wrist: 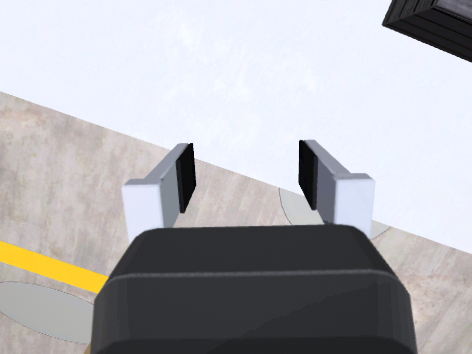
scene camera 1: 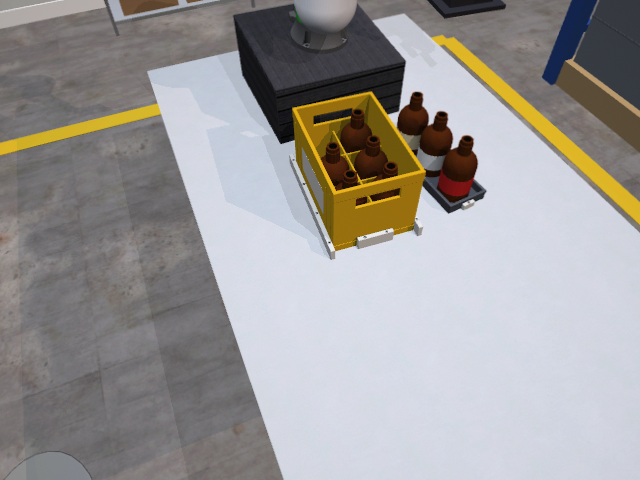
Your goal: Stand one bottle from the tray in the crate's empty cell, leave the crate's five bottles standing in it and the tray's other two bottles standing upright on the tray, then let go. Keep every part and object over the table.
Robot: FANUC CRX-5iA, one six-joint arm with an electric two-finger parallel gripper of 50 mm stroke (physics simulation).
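Seen in the pictures: gripper, between the fingertips: [wrist: 246, 163]; arm's base, origin of its link: [scene camera 1: 319, 37].
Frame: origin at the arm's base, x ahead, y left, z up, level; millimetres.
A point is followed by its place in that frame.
The yellow crate [scene camera 1: 379, 217] {z -94, x 550, y -37 mm} in scene camera 1 holds five upright brown bottles [scene camera 1: 356, 135] {z -48, x 347, y -18 mm} [scene camera 1: 332, 167] {z -44, x 432, y -101 mm} [scene camera 1: 371, 161] {z -45, x 438, y -17 mm} [scene camera 1: 349, 177] {z -4, x 509, y -91 mm} [scene camera 1: 390, 169] {z -4, x 512, y -8 mm}. Its back left cell appears empty, its floor hidden by the wall. To the right, three bottles stand upright in a row on the dark tray [scene camera 1: 453, 208] {z -155, x 526, y 154 mm}: red-labelled [scene camera 1: 457, 180] {z -92, x 502, y 162 mm} at the front, white-labelled [scene camera 1: 435, 142] {z -60, x 407, y 148 mm} in the middle, cream-labelled [scene camera 1: 412, 121] {z -59, x 325, y 128 mm} at the back. My gripper [wrist: 246, 163] {z 207, x 278, y 367 mm} is open with nothing between its fingers, over the table's edge strip in the wrist view. The bottles, crate and tray do not show there.
White locating strips [scene camera 1: 312, 206] {z -138, x 442, y -149 mm} [scene camera 1: 375, 238] {z -145, x 562, y -46 mm} sit along the crate's base. The dark robot pedestal [scene camera 1: 320, 67] {z -7, x 125, y -35 mm} [wrist: 440, 30] {z -85, x 102, y 177 mm} stands behind the crate. The white table [scene camera 1: 439, 335] {z -168, x 798, y -6 mm} [wrist: 225, 75] {z -168, x 324, y 343 mm} ends at the floor [scene camera 1: 113, 258] [wrist: 75, 165], which carries yellow lines [scene camera 1: 77, 129] [wrist: 50, 270].
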